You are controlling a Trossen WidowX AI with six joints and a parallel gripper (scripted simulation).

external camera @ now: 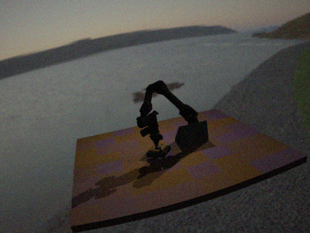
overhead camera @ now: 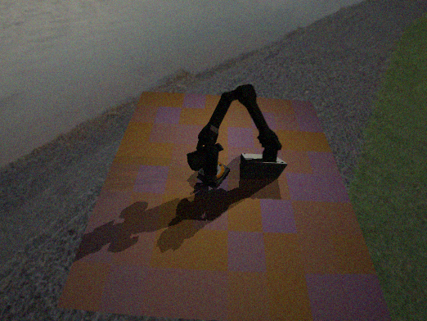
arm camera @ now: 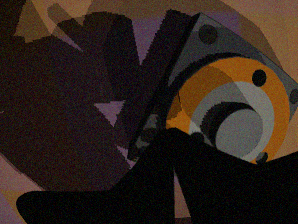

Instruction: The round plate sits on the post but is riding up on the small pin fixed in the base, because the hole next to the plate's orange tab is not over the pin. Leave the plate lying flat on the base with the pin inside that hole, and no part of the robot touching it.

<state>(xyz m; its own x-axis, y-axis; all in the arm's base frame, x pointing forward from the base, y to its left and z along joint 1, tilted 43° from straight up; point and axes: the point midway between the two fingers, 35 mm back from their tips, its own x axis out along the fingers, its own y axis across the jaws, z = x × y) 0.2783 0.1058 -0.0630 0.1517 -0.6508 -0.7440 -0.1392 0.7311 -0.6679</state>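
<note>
My gripper tip is now 20 mm past the round plate, 30 mm to the left of it and 30 mm above it. The rest, counted from my gripper tip: square grey base: 10 mm behind, 50 mm to the right, 40 mm below.
</note>
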